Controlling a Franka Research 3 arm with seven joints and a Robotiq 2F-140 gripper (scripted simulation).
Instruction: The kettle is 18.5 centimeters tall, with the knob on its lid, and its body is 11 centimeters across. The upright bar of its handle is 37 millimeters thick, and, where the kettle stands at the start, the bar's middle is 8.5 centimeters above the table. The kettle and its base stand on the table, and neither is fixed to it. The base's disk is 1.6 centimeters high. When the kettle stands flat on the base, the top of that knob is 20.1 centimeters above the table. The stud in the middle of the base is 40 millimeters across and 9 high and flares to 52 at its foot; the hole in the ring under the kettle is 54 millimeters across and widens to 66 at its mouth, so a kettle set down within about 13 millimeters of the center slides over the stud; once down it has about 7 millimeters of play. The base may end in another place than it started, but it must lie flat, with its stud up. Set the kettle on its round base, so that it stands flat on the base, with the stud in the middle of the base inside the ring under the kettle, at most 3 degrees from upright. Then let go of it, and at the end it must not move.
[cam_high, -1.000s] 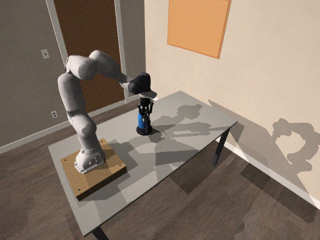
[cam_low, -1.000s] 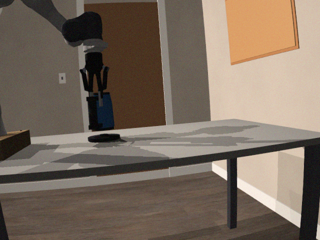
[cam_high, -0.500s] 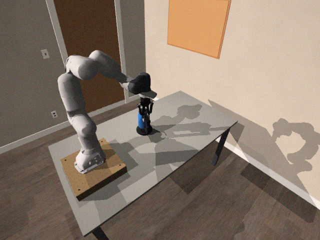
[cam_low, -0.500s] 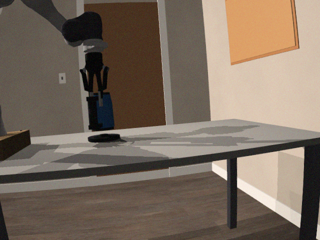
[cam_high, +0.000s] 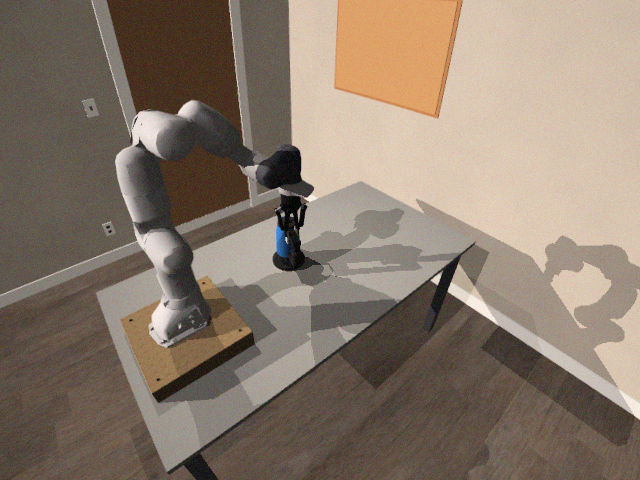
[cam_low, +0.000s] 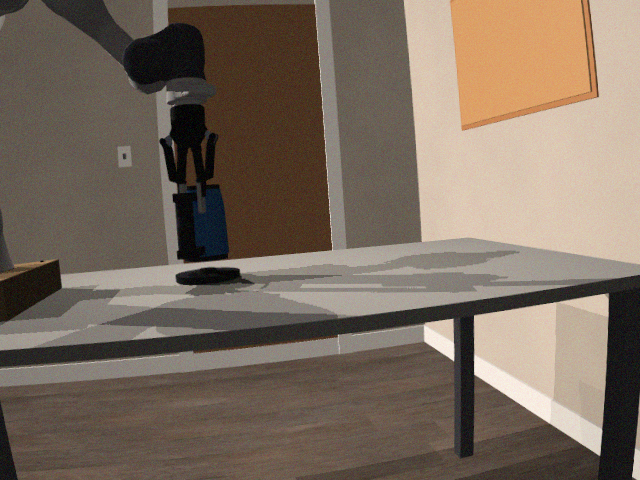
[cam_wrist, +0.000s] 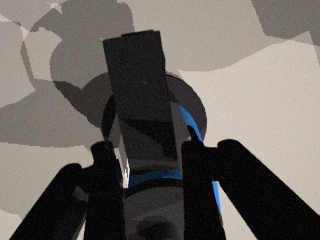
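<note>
The blue kettle is 1 cm ahead of my hand, 2 cm to the left of it and 5 cm below it. Also, from my hand: round black base (3 cm ahead, 5 cm to the left, 18 cm below).
</note>
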